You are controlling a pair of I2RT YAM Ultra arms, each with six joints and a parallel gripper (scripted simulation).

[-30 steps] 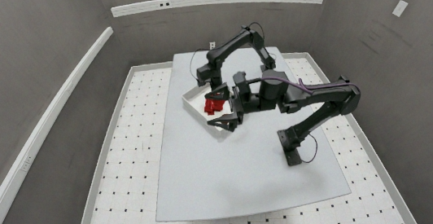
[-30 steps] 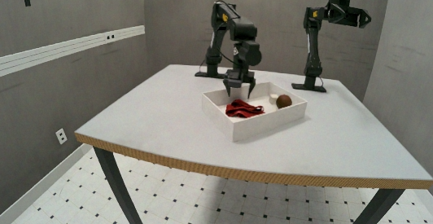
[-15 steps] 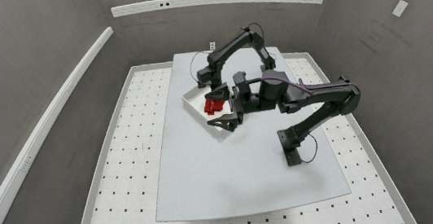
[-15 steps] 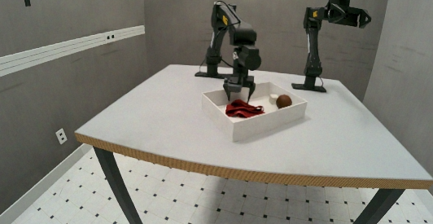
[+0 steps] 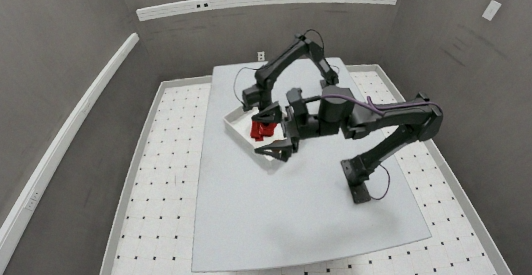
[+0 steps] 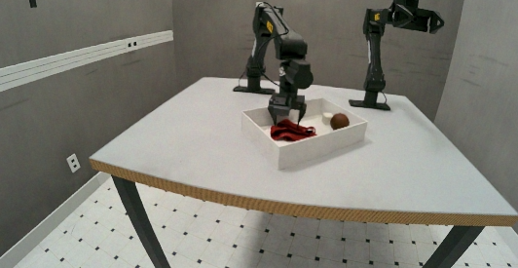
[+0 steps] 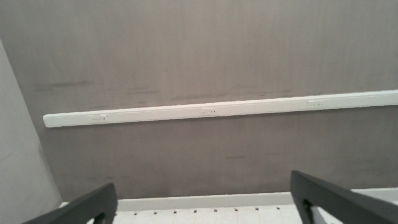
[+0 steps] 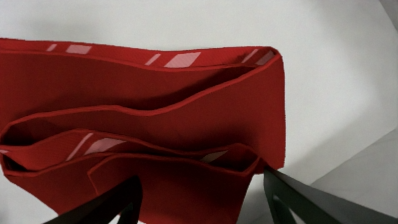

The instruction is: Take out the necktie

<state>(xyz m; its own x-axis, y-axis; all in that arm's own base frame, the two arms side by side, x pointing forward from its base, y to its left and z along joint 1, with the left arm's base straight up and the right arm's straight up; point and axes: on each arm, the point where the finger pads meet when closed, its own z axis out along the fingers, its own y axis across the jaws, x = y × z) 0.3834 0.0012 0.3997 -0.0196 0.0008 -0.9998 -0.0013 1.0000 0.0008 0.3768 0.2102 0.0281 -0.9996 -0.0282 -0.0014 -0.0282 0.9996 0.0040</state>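
Observation:
My right hand is 10 mm short of the white basket, 60 mm to the right of it and 10 mm above it. The rest, counted from my right hand: small white block (110 mm behind, 130 mm to the left, 10 mm below); brown ball (50 mm behind, 170 mm to the left, 10 mm above).

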